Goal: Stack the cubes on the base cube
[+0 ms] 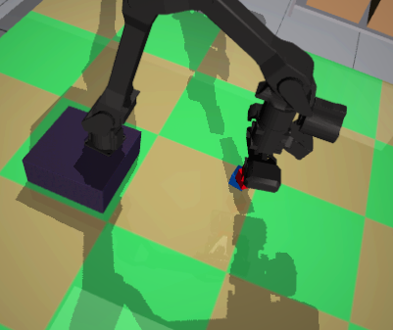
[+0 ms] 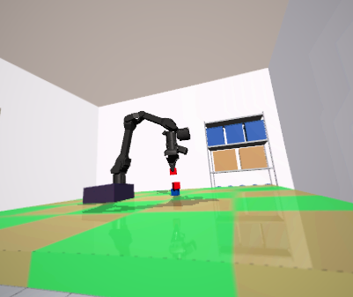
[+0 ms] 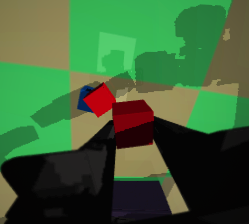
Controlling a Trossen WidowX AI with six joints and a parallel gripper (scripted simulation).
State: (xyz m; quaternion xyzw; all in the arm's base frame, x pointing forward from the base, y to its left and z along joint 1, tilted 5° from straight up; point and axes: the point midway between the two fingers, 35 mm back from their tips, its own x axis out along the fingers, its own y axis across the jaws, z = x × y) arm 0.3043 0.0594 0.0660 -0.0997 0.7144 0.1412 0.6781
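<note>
The blue base cube is 2 cm behind my gripper tip, 5 cm to the left of it and 10 cm below it.
</note>
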